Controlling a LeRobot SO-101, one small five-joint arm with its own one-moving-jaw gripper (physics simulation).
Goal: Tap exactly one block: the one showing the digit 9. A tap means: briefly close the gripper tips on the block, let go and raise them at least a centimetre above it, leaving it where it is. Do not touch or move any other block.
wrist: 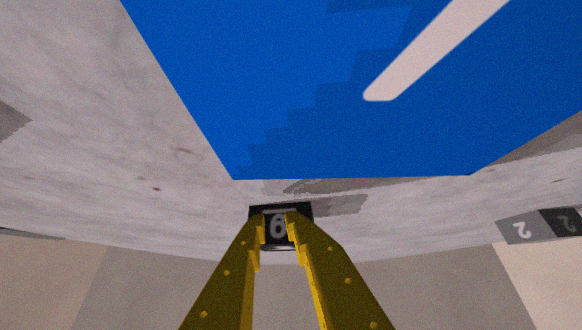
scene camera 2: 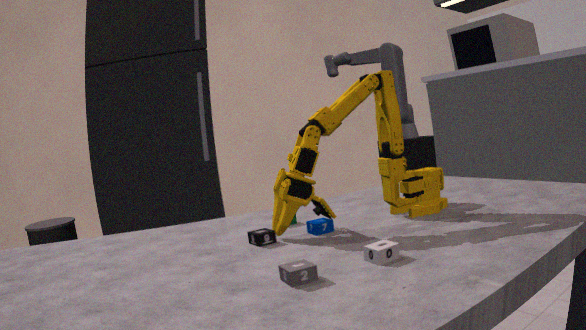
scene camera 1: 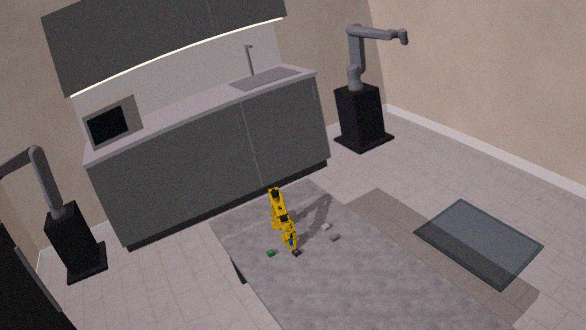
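The black block showing a 9 sits flat on the table; in the wrist view its digit is upside down with the bar above it. My gripper is low, with its tips at the block's arm-side edge in scene camera 2. Its jaws are drawn close together, leaving a narrow gap. In the wrist view they overlap the block's face, which is wider than the gap, so they do not press on its two sides. Whether the tips touch it cannot be told.
A blue block with a 7 lies under the gripper, close behind the tips. A green block is beyond it. A white block with 0 and a grey block with 2 stand to one side.
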